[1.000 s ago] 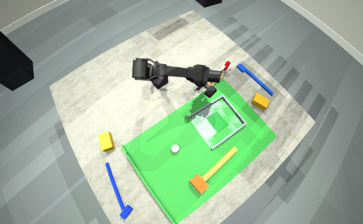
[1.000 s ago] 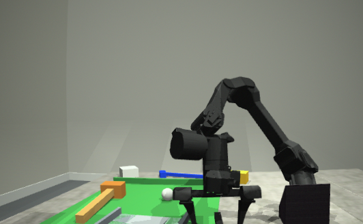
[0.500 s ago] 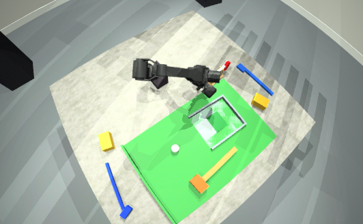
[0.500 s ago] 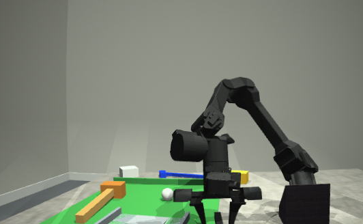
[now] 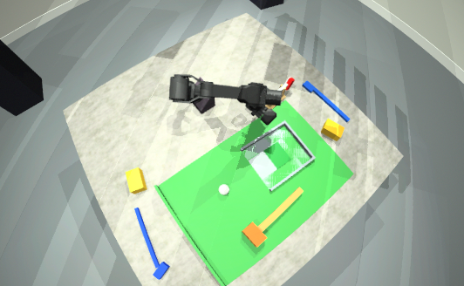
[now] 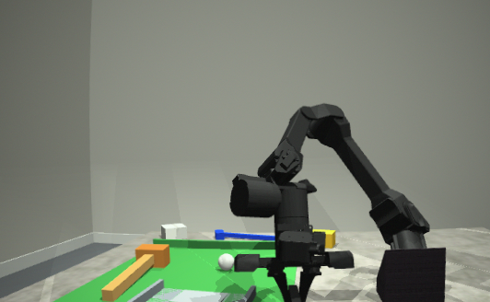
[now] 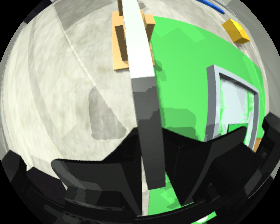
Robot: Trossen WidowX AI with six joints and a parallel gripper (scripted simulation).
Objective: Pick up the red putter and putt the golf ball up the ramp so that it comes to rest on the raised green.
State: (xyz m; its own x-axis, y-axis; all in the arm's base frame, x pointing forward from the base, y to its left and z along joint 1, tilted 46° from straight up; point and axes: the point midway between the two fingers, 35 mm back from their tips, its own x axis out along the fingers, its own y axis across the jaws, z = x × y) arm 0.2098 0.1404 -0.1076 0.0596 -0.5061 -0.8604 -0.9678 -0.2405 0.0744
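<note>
Right now the red putter is 3 cm behind my gripper tip, 11 cm to the left of it and 3 cm above it. From my gripper tip the other things lie so: green mat (27 cm ahead, 16 cm to the right, 3 cm below); white golf ball (22 cm ahead, 30 cm to the right, 1 cm below); wooden stand (3 cm behind, 13 cm to the left).
</note>
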